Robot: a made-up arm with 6 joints. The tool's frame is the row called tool.
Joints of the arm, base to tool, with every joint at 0 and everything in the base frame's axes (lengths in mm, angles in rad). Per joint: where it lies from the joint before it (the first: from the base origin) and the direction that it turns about. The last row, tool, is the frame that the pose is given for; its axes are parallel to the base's.
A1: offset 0.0 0.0 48.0 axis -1 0 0
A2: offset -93.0 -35.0 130.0 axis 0 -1 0
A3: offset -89.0 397.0 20.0 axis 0 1 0
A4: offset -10.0 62.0 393.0 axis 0 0 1
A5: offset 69.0 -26.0 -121.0 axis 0 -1 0
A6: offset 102.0 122.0 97.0 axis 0 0 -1
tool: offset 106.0 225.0 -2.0
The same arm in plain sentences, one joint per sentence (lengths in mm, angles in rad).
The arm has six revolute joints in a row. What follows holds with every joint at zero, and every direction is one of the base frame's.
Joint 1 sits 48.0 mm along +z from the base frame's origin and turns about -x.
Joint 2 sits 93.0 mm along -x and 35.0 mm along -y and 130.0 mm along +z from joint 1 and turns about -y.
Joint 3 sits 89.0 mm along -x and 397.0 mm along +y and 20.0 mm along +z from joint 2 and turns about +y.
Joint 4 sits 10.0 mm along -x and 62.0 mm along +y and 393.0 mm along +z from joint 3 and turns about +z.
Joint 5 sits 69.0 mm along +x and 26.0 mm along -y and 121.0 mm along -z from joint 4 and turns about -y.
Joint 6 sits 102.0 mm along +x and 122.0 mm along +y and 97.0 mm along +z from joint 5 and turns about -z.
The tool frame, which is the frame that the pose is given for, sits 106.0 mm along +x and 225.0 mm along +y and 2.0 mm along -z from joint 6; its axes are parallel to the base frame's.

